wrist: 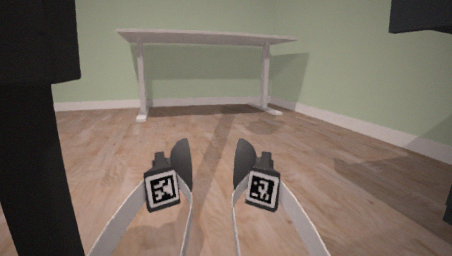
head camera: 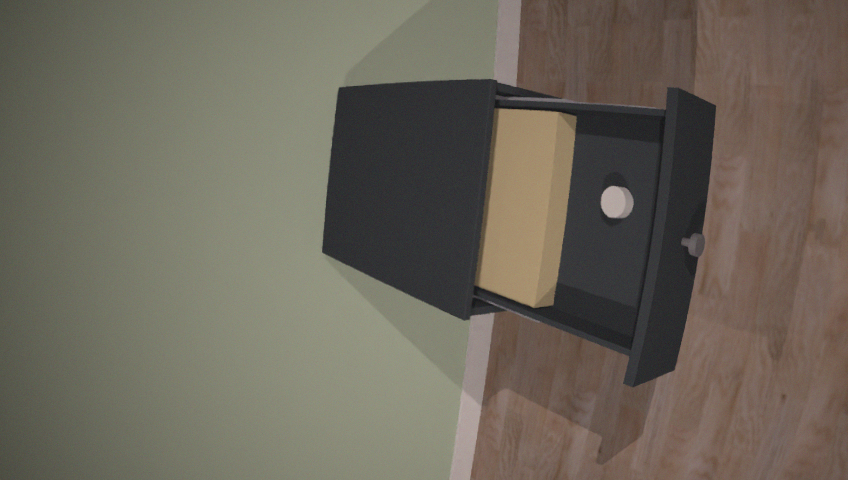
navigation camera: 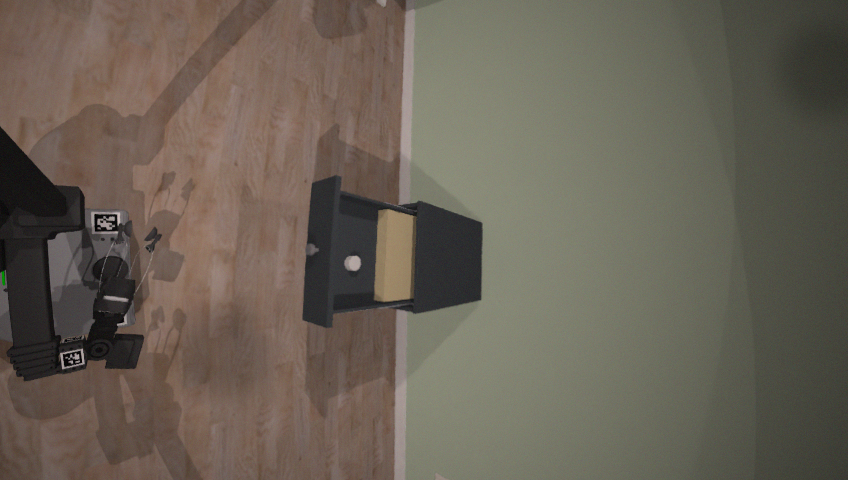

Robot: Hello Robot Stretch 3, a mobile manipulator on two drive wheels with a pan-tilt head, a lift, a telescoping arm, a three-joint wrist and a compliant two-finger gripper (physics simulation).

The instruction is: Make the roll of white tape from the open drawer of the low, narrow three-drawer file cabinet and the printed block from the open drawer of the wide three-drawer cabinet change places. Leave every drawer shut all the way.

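Note:
The dark, narrow file cabinet [head camera: 410,190] [navigation camera: 449,255] stands against the wall. Its drawer [head camera: 669,267] [navigation camera: 321,255] is pulled out, with a round knob [head camera: 695,244] [navigation camera: 311,249] on the front. The roll of white tape [head camera: 616,202] [navigation camera: 352,262] lies flat on the drawer floor, between the drawer front and a large tan box [head camera: 523,208] [navigation camera: 393,255] at the drawer's back. My gripper [navigation camera: 138,235] [wrist: 213,156] is open and empty, over my base and apart from the drawer front. The wide cabinet and the printed block do not show in these views.
A white desk [wrist: 205,37] stands by the far wall in the wrist view. The green wall [head camera: 178,237] [navigation camera: 595,237] and its pale baseboard run behind the cabinet. My arm [navigation camera: 29,285] is at the left of the navigation view, above my base.

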